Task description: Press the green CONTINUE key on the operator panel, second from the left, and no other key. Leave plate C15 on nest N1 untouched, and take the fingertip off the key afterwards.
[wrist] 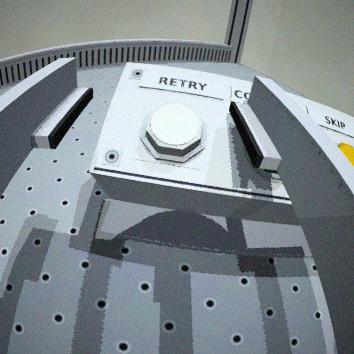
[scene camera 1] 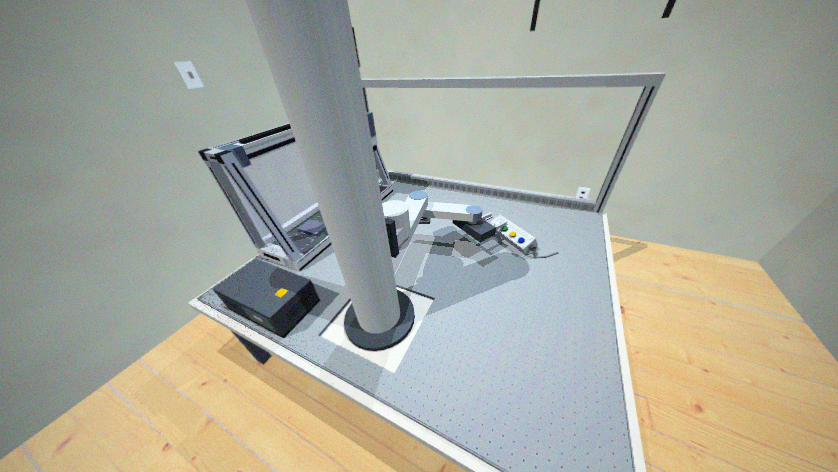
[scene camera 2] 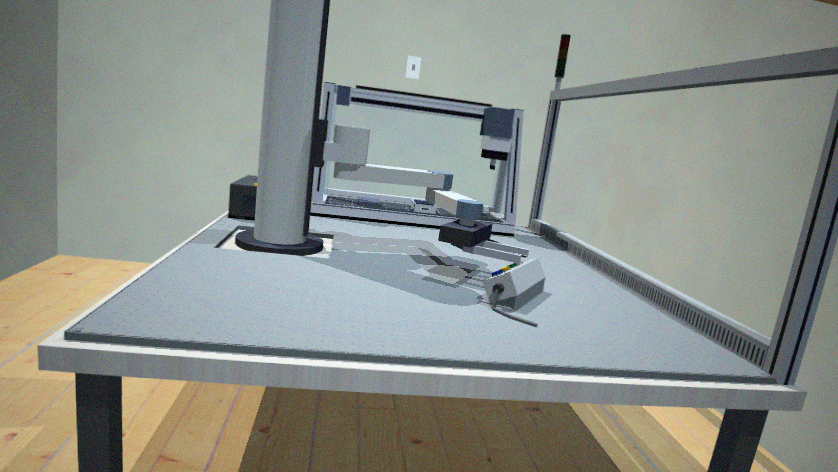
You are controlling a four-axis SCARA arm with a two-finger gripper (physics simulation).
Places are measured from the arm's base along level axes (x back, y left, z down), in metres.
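Pixels of known places: gripper, fingertip midpoint: [wrist: 162, 80] [scene camera 1: 498, 218] [scene camera 2: 524, 256]; arm's base, origin of the base link: [scene camera 1: 380, 317] [scene camera 2: 279, 244].
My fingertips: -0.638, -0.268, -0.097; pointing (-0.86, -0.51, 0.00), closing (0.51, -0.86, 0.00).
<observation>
Ahead of a thing's pixels: the offset from my fingertips to its top centre, as dx, dy, dz. "spot": to the spot under its first point.
The white operator panel {+0.039, -0.075, +0.000} [scene camera 1: 530, 240] [scene camera 2: 526, 282] [wrist: 119, 131] stands tilted on the table. My gripper [scene camera 1: 498, 227] [scene camera 2: 521, 255] [wrist: 162, 80] is open and empty, low over the panel's left end. In the wrist view its fingers stand apart on either side of the white RETRY key {+0.012, -0.002, +0.009} [wrist: 175, 125]. The right fingertip is over the spot of the green CONTINUE key {+0.042, -0.042, +0.009} [scene camera 1: 504, 228] [wrist: 270, 171]; a thin green sliver shows under it. Whether it touches or presses the key cannot be told. Plate C15 and nest N1 cannot be made out.
The yellow key {+0.072, -0.082, +0.009} [scene camera 1: 512, 233] [wrist: 347, 153] and blue key {+0.102, -0.122, +0.009} [scene camera 1: 521, 240] are to the right of the green one. A cable {spot: +0.090, -0.239, +0.077} [scene camera 1: 548, 255] [scene camera 2: 516, 318] leaves the panel. A column [scene camera 1: 375, 263] [scene camera 2: 287, 146], a black box {spot: +0.785, +0.624, -0.031} [scene camera 1: 263, 293] and a gantry frame [scene camera 2: 422, 99] stand on the table.
</observation>
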